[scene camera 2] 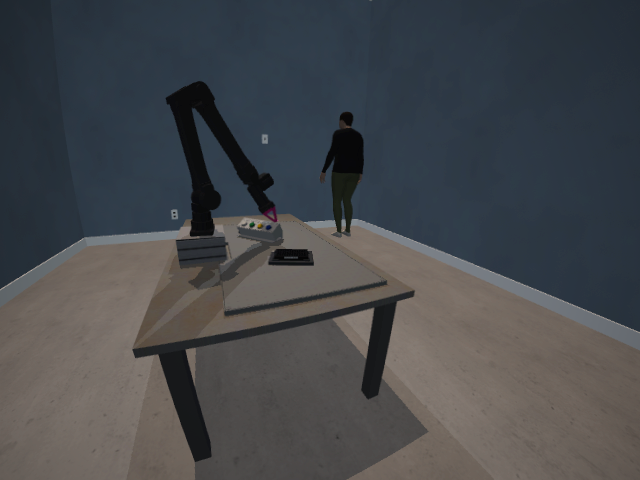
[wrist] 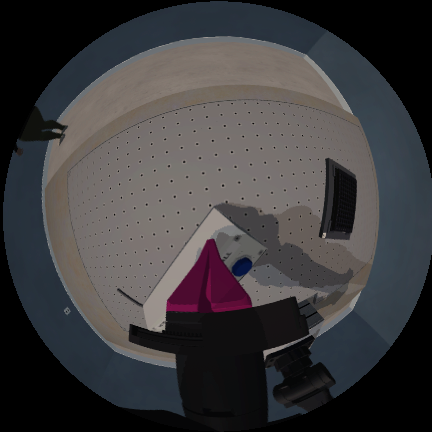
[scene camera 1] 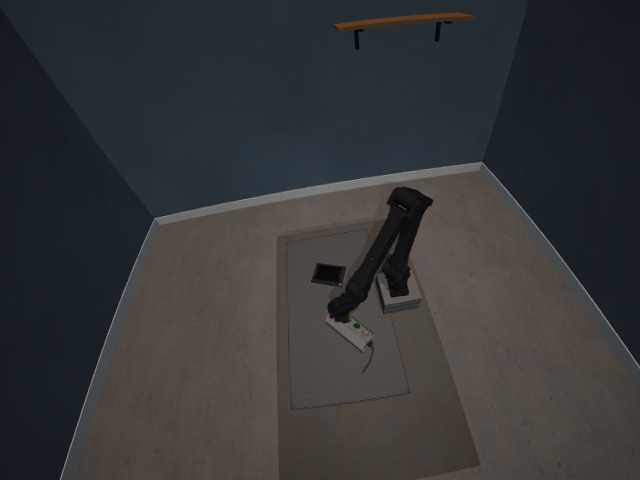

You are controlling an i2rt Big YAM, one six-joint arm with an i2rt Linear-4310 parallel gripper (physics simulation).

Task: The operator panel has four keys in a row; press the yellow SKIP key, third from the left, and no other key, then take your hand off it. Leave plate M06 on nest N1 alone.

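Pixels of known places: gripper, fingertip midpoint: (scene camera 2: 276, 221) (wrist: 211, 242) (scene camera 1: 330, 317); arm's base, origin of the base link: (scene camera 2: 202, 231) (wrist: 287, 351) (scene camera 1: 397, 285).
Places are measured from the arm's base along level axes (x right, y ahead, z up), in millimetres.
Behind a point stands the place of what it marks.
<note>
The pale operator panel (scene camera 1: 356, 338) {x -230, y 217, z -17 mm} (scene camera 2: 255, 235) {x -156, y 224, z -74 mm} (wrist: 175, 272) {x -182, y 278, z -34 mm} lies angled on the perforated board. Its yellow key (scene camera 1: 349, 319) {x -138, y 240, z -21 mm} (scene camera 2: 260, 226) {x -126, y 246, z -23 mm} sits between the green key (scene camera 1: 357, 326) {x -176, y 208, z -18 mm} (scene camera 2: 251, 224) {x -167, y 207, z -21 mm} and the blue key (scene camera 2: 268, 227) {x -94, y 280, z -22 mm} (wrist: 242, 267) {x -99, y 283, z -17 mm}; the white key (scene camera 1: 364, 333) {x -211, y 181, z -17 mm} (scene camera 2: 244, 223) {x -200, y 176, z -22 mm} is at the far end. My gripper (scene camera 2: 275, 221) {x -128, y 322, z -4 mm} (wrist: 211, 242) {x -128, y 322, z -4 mm} is shut and empty, its magenta tips over the blue-key end of the panel. The fingers hide the yellow key in the wrist view. Contact cannot be told. A black plate (scene camera 1: 329, 272) {x 155, y 323, z -64 mm} (scene camera 2: 291, 253) {x 162, y 327, z -63 mm} (wrist: 344, 200) {x 142, y 334, z -63 mm} rests in its dark nest.
A cable (scene camera 1: 370, 356) (wrist: 130, 297) {x -333, y 184, z -87 mm} leaves the panel's white-key end. The arm stands on a layered grey block (scene camera 1: 401, 305) {x -89, y -6, z -34 mm} (scene camera 2: 201, 251) {x 86, y -2, z -55 mm} at the table's side. A person (scene camera 2: 346, 149) (wrist: 40, 125) stands beyond the table. A wooden shelf (scene camera 1: 403, 21) is on the wall.
</note>
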